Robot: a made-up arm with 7 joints.
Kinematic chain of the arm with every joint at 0, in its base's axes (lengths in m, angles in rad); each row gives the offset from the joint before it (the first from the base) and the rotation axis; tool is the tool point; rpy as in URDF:
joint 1: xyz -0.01 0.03 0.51 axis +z
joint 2: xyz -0.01 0 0.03 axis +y
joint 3: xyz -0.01 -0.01 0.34 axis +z
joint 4: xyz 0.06 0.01 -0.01 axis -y
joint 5: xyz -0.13 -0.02 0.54 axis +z
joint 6: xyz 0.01 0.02 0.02 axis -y
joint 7: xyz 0.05 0 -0.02 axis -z
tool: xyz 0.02 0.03 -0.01 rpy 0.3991 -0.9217 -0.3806
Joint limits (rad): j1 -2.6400..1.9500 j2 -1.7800..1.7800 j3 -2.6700..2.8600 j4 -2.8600..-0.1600 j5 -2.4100..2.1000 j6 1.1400..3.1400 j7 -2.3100..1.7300
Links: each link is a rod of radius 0.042 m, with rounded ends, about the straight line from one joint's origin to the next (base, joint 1, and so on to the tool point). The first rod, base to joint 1, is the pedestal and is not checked.
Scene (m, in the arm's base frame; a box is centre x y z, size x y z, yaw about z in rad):
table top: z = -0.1
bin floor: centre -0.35 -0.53 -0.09 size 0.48 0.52 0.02 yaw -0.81
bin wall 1: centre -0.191 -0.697 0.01 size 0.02 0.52 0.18 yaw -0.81
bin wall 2: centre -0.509 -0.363 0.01 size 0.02 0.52 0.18 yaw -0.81
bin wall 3: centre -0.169 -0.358 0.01 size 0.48 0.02 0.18 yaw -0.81
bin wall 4: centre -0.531 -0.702 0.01 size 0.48 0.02 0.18 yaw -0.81
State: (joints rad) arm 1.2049 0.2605 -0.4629 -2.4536 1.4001 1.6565 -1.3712
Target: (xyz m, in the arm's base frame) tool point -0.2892 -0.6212 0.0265
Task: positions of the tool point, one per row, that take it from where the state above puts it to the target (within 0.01 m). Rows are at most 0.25 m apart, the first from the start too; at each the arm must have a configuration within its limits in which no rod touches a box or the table.
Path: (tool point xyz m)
1: 0.4972 0.2400 0.3535
2: 0.5570 0.0460 0.3188
3: 0.5443 -0.1618 0.2904
4: 0.4596 -0.3561 0.2692
5: 0.3137 -0.5122 0.2552
6: 0.1254 -0.6128 0.2473
7: -0.0829 -0.6491 0.2437
8: -0.2892 -0.6212 0.2416
9: -0.2921 -0.6336 0.1371
10: -0.2892 -0.6212 0.0265

